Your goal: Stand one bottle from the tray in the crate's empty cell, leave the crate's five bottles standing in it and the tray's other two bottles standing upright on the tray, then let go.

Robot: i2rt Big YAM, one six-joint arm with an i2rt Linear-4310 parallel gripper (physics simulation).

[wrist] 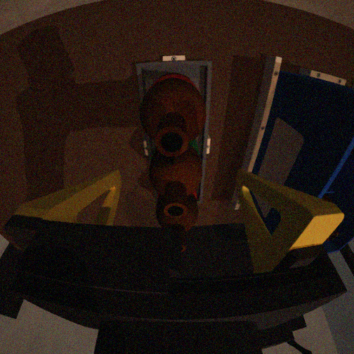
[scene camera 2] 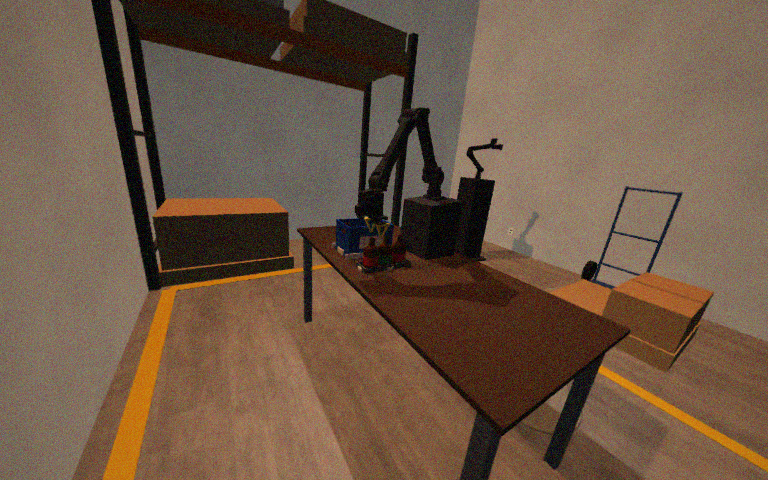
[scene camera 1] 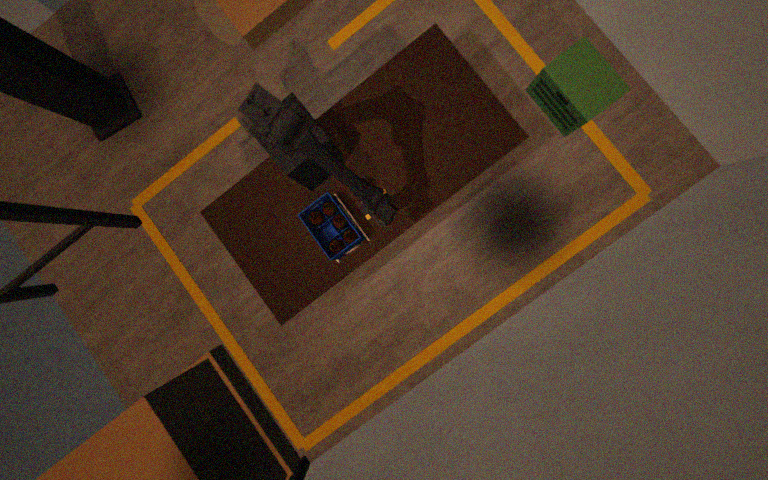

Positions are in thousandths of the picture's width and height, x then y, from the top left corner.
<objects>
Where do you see a brown bottle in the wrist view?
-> At 487, 318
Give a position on a pale strip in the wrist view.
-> At 770, 179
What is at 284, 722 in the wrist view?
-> My gripper.
</objects>
